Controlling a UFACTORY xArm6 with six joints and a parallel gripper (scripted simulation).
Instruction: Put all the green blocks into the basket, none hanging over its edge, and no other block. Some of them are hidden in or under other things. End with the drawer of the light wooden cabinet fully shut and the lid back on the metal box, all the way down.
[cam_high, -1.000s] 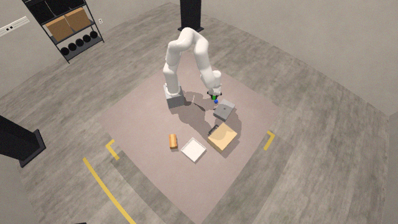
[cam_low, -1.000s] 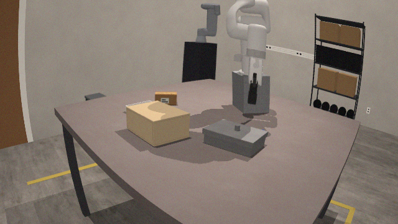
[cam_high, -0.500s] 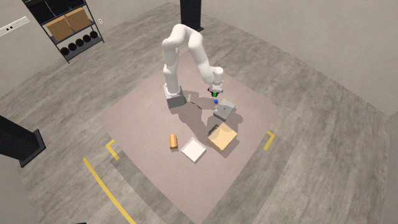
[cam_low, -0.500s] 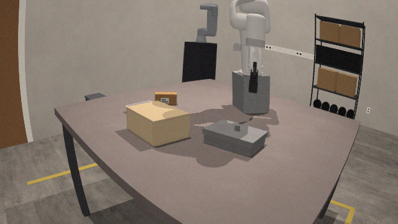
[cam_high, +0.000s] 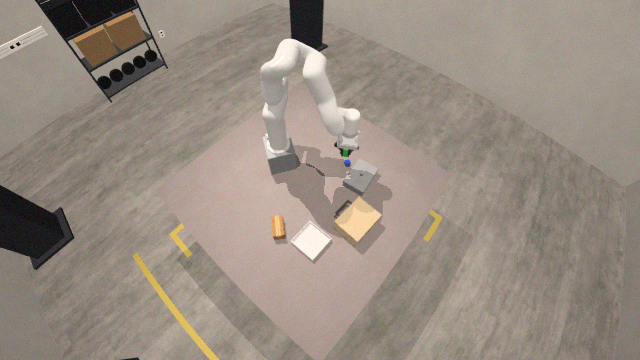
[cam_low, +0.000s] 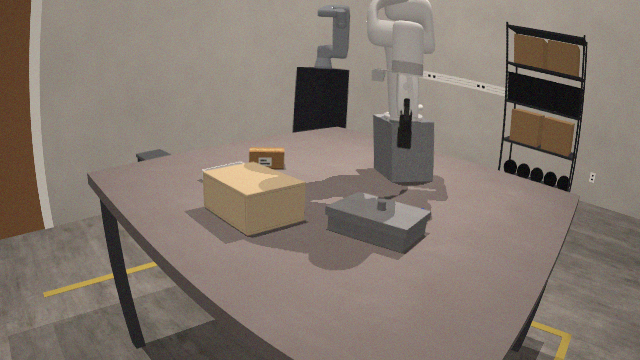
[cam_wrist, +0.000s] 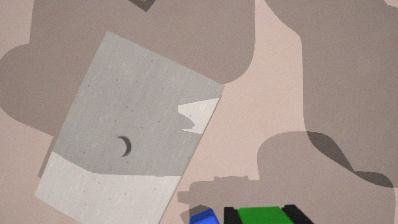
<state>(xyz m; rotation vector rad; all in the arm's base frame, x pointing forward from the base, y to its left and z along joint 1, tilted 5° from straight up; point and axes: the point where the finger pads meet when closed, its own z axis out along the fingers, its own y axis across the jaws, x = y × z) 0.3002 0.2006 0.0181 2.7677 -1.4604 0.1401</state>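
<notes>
Now: the white basket 430 mm to the right of my hand, 180 mm below it and 150 mm ahead of it. From my hand the other things lie so: metal box: 160 mm below, 110 mm ahead, 30 mm to the left; then blue block: 170 mm below, 70 mm to the left, 10 mm behind; then grey metal lid: 140 mm below, 110 mm ahead, 30 mm to the left.
</notes>
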